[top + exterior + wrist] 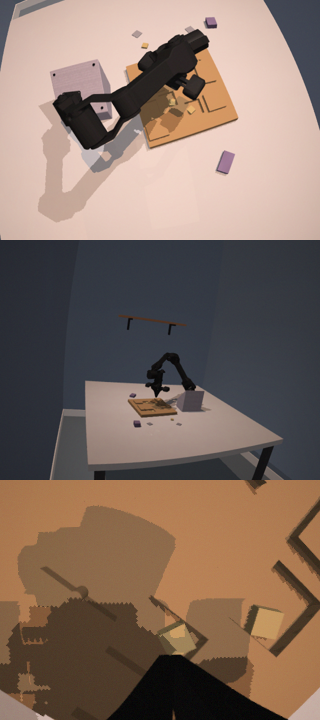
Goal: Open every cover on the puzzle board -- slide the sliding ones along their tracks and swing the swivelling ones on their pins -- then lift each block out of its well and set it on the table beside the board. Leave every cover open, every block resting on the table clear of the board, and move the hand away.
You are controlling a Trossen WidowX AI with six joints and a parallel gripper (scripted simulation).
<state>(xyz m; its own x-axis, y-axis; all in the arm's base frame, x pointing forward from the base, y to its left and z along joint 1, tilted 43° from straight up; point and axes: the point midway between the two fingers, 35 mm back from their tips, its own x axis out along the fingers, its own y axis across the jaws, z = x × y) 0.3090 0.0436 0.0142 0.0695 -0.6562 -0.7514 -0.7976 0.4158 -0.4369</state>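
The orange puzzle board is 30 mm ahead of my gripper tip and 70 mm below it. Round my gripper tip: flat purple block 150 mm ahead, 230 mm to the right, 80 mm below.
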